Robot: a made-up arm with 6 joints.
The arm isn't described. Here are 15 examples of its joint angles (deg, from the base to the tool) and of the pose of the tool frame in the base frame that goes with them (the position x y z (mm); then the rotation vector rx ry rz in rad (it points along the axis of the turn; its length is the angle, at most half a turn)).
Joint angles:
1: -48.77 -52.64 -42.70 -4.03 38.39 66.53
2: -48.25 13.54 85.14 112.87 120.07 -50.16
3: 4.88 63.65 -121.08 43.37 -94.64 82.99
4: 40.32 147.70 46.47 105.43 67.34 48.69
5: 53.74 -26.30 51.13 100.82 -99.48 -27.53
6: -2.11 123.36 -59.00 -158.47 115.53 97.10
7: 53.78 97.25 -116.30 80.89 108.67 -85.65
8: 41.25 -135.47 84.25 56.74 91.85 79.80
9: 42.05 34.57 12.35 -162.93 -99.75 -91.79
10: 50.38 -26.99 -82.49 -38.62 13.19 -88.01
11: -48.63 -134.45 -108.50 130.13 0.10 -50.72
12: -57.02 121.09 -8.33 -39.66 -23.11 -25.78
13: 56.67 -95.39 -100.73 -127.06 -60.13 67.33
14: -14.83 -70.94 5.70 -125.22 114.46 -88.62
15: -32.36 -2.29 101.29 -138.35 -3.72 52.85
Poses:
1: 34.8 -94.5 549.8 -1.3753 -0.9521 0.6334
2: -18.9 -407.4 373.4 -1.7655 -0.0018 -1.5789
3: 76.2 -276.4 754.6 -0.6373 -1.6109 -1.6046
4: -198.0 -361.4 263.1 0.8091 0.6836 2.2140
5: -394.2 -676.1 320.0 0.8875 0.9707 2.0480
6: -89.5 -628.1 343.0 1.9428 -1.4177 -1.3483
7: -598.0 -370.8 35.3 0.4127 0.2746 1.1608
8: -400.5 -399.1 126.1 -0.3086 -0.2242 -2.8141
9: -376.8 -277.5 705.9 2.1112 0.2722 -0.3710
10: -130.4 -100.2 829.5 0.1772 2.6492 0.1316
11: -260.2 -695.1 391.7 1.2861 0.4058 1.7218
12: 436.5 -253.5 136.8 0.3099 -2.0995 1.4623
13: -537.1 -49.8 525.3 0.9877 -1.7828 -0.8412
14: 130.1 -925.7 468.5 -1.6735 -1.5506 0.1280
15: -324.4 -514.1 800.4 -1.1355 0.7676 2.2536
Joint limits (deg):
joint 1: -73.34..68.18
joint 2: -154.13..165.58
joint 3: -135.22..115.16
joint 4: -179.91..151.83
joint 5: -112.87..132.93
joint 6: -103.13..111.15
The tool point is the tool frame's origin. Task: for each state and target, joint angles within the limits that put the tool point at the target. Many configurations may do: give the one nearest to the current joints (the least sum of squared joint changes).
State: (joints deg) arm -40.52 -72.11 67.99 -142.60 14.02 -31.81
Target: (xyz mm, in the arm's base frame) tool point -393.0 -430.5 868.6
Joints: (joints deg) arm -62.15 -44.95 78.84 -159.92 -21.64 -27.93
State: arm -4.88 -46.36 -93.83 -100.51 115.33 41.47
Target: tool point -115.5 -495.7 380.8
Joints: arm 18.51 -75.56 -95.69 -98.76 132.93 57.60
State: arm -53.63 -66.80 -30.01 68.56 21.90 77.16
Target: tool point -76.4 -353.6 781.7
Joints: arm -69.83 -41.57 -37.04 80.62 -1.01 56.04
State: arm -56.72 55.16 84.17 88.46 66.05 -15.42
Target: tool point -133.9 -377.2 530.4
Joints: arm -36.36 49.94 76.62 96.17 101.07 -9.47
